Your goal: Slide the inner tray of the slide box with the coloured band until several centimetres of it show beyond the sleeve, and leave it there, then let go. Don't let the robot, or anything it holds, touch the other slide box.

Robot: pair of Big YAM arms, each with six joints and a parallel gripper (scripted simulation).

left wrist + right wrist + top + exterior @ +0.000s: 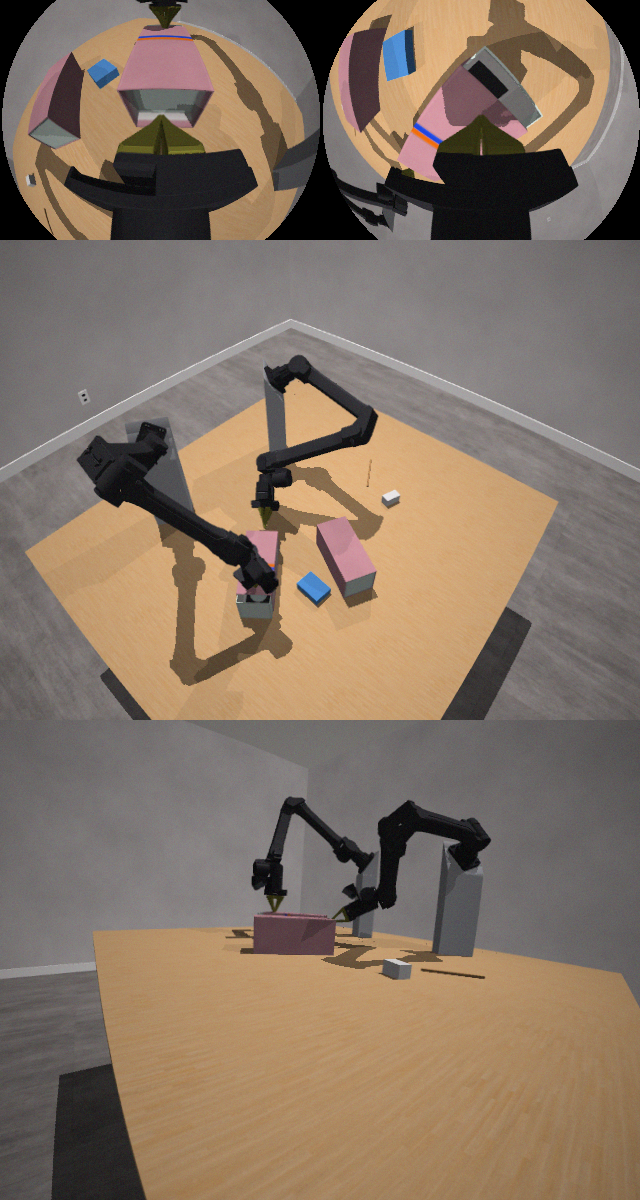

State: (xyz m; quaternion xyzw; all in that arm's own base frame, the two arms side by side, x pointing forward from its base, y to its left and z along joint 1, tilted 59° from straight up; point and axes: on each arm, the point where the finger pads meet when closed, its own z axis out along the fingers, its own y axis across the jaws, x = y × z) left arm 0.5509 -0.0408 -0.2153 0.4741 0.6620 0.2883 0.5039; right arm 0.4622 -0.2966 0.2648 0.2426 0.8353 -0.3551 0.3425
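Right now the white block is 190 mm ahead of my left hand, 520 mm to the left of it and 80 mm below it. Round my left hand: blue block 280 mm ahead, 10 mm to the right, 80 mm below.
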